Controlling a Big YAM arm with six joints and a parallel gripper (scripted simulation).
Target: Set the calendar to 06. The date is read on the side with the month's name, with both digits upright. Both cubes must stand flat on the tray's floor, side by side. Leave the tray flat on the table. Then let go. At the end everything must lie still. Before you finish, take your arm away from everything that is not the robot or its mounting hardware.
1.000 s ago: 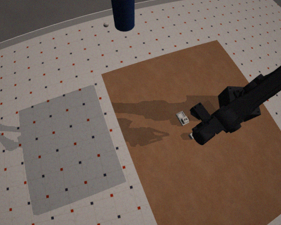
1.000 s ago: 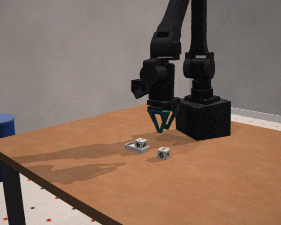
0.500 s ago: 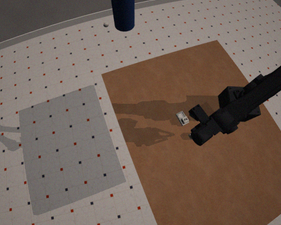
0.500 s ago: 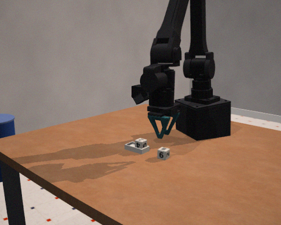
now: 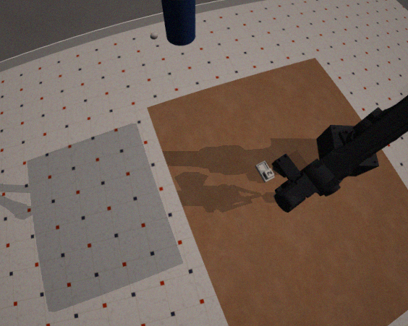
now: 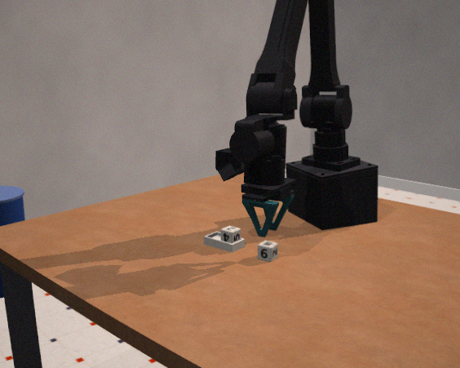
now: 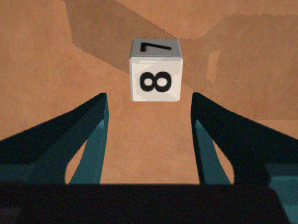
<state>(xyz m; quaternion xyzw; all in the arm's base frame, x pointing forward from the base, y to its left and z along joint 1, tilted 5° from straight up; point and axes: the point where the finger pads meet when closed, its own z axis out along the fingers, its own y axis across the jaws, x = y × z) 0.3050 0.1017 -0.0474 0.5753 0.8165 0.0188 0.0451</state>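
My gripper is now 50 mm above the white digit cube. From my hand the other things lie so: white tray (110 mm to the right, 50 mm below, 20 mm ahead).
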